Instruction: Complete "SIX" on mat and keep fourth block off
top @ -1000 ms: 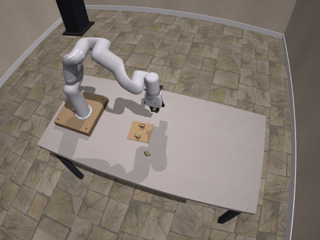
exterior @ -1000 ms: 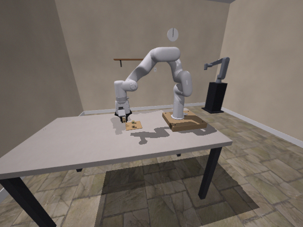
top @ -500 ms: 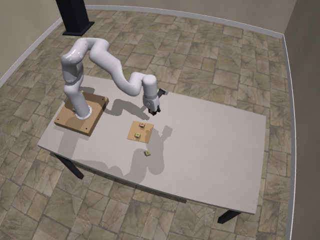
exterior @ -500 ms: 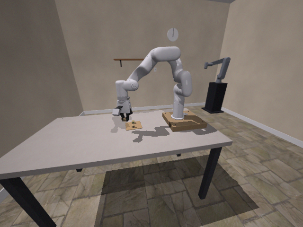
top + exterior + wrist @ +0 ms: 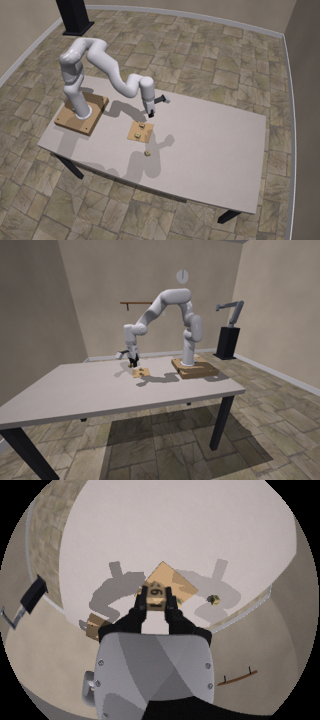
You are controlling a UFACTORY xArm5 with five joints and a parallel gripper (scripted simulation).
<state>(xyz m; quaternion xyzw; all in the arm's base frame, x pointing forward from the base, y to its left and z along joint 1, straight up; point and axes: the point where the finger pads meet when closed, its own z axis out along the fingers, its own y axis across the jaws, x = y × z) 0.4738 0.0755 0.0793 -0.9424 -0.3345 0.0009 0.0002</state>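
The tan mat lies 50 mm behind my hand, 80 mm to the right of it and 120 mm below it.
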